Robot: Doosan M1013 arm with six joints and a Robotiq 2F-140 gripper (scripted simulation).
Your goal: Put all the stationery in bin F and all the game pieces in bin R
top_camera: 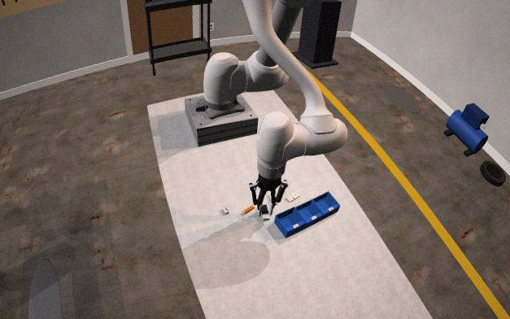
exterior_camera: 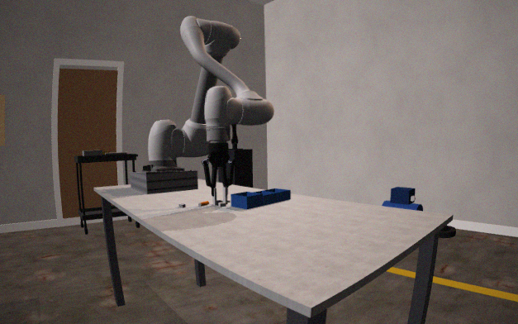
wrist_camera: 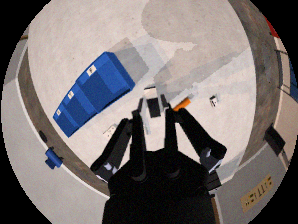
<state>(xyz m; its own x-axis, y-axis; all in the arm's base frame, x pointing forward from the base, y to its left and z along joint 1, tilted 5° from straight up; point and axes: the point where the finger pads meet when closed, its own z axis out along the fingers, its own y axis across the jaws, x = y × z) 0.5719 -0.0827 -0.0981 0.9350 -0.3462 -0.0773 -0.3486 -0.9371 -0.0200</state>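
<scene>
Now: hand 50 mm to the left of the orange cylinder, 40 mm past it and 30 mm above it. Round my hand: grey-white piece: 130 mm to the right, 80 mm behind, 30 mm below; then white domino tile: 130 mm to the left, 30 mm below, 10 mm behind; then black piece: 30 mm below, 10 mm ahead.
</scene>
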